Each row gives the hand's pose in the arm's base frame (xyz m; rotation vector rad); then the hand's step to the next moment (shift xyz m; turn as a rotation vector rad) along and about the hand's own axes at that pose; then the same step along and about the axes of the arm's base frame.
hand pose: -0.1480 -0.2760 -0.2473 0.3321 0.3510 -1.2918
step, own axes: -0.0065 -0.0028 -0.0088 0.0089 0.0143 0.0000
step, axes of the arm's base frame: -0.0048 0.0088 -0.0052 0.0160 -0.0043 -0.0032
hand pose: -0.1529 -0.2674 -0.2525 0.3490 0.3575 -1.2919
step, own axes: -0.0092 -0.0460 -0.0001 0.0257 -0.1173 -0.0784
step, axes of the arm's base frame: -0.0468 -0.0030 0.0016 -0.1125 -0.0154 -0.0875
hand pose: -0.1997 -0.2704 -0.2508 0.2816 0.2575 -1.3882
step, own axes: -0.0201 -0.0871 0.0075 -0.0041 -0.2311 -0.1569
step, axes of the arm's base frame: -0.0891 0.0022 0.0101 -0.2307 0.0211 -0.1561
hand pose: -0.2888 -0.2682 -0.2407 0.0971 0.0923 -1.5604
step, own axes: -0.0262 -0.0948 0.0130 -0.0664 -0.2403 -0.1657
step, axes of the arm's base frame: -0.0951 0.0237 0.0157 -0.2404 0.0839 -0.1574
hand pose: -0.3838 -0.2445 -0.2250 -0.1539 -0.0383 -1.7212
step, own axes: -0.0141 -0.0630 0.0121 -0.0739 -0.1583 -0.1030
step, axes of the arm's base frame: -0.0590 0.0251 0.0142 -0.1534 0.0856 -0.1013
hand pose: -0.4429 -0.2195 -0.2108 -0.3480 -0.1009 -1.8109
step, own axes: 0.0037 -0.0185 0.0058 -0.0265 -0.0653 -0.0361
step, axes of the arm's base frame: -0.0175 0.0030 0.0087 -0.0630 0.0332 -0.0346
